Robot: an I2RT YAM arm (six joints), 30 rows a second.
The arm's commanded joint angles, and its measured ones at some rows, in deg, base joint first. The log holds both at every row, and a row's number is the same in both.
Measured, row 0:
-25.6, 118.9, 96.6, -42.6, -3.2, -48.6
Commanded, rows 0 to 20:
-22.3, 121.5, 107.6, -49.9, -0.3, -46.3
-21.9, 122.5, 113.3, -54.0, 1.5, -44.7
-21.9, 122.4, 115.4, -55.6, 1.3, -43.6
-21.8, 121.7, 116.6, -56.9, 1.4, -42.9
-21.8, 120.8, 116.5, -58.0, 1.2, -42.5
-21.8, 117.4, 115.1, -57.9, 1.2, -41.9
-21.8, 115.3, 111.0, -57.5, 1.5, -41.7
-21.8, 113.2, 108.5, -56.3, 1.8, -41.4
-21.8, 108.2, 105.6, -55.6, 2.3, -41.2
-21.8, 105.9, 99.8, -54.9, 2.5, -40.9
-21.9, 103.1, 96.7, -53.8, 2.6, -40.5
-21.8, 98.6, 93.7, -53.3, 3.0, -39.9
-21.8, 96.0, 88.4, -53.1, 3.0, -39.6
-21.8, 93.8, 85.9, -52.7, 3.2, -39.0
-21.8, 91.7, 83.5, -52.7, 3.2, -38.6
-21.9, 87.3, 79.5, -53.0, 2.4, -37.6
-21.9, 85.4, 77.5, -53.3, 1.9, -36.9
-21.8, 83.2, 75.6, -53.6, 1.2, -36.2
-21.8, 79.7, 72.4, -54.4, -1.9, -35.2
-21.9, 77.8, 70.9, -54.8, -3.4, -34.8
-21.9, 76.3, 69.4, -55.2, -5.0, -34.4
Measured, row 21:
-21.8, 81.3, 73.3, -53.7, -0.2, -38.2
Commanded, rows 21 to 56:
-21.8, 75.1, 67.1, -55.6, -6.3, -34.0
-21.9, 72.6, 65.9, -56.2, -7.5, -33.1
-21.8, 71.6, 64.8, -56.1, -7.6, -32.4
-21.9, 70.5, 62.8, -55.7, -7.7, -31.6
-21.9, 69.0, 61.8, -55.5, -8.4, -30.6
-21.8, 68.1, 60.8, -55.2, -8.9, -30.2
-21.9, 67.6, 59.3, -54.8, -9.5, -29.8
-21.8, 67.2, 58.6, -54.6, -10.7, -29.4
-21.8, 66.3, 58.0, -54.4, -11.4, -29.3
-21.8, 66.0, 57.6, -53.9, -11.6, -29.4
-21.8, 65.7, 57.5, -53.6, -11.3, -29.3
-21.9, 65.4, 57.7, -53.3, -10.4, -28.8
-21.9, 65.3, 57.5, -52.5, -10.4, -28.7
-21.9, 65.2, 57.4, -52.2, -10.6, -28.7
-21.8, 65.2, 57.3, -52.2, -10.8, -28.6
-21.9, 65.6, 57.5, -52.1, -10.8, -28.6
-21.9, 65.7, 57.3, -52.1, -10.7, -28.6
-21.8, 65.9, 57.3, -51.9, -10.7, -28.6
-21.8, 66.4, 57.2, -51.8, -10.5, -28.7
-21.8, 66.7, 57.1, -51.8, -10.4, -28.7
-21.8, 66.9, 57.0, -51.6, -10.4, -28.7
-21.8, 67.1, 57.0, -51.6, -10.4, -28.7
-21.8, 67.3, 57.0, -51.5, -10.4, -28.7
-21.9, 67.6, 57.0, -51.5, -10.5, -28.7
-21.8, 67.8, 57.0, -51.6, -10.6, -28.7
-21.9, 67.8, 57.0, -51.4, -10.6, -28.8
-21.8, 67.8, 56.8, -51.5, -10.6, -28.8
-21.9, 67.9, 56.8, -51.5, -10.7, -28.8
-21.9, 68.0, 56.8, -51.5, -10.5, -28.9
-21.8, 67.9, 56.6, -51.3, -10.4, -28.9
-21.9, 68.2, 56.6, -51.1, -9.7, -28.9
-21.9, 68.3, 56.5, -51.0, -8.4, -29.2
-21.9, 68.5, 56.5, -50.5, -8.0, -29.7
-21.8, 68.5, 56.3, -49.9, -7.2, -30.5
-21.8, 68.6, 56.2, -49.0, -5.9, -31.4
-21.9, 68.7, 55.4, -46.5, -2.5, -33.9
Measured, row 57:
-21.8, 68.4, 56.4, -51.7, -8.1, -30.4
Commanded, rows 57 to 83:
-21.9, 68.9, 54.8, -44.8, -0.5, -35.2
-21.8, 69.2, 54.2, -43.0, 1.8, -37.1
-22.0, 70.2, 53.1, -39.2, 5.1, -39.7
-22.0, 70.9, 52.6, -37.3, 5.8, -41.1
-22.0, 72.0, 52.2, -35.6, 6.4, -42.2
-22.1, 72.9, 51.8, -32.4, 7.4, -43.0
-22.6, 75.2, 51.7, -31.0, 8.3, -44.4
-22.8, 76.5, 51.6, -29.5, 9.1, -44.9
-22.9, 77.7, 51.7, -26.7, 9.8, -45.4
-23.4, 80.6, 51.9, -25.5, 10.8, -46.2
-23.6, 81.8, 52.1, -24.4, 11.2, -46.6
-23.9, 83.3, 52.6, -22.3, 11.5, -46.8
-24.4, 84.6, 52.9, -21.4, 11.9, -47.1
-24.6, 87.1, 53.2, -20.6, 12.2, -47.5
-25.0, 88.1, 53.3, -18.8, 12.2, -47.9
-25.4, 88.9, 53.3, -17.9, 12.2, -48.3
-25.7, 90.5, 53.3, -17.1, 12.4, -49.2
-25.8, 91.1, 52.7, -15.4, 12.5, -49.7
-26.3, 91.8, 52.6, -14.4, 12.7, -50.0
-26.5, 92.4, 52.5, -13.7, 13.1, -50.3
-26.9, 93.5, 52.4, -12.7, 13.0, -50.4
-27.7, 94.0, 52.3, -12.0, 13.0, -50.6
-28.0, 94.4, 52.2, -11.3, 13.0, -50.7
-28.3, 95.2, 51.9, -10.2, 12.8, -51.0
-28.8, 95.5, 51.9, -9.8, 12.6, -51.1
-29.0, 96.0, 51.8, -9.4, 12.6, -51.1
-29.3, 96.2, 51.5, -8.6, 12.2, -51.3
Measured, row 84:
-28.4, 95.5, 51.8, -13.9, 11.4, -50.2
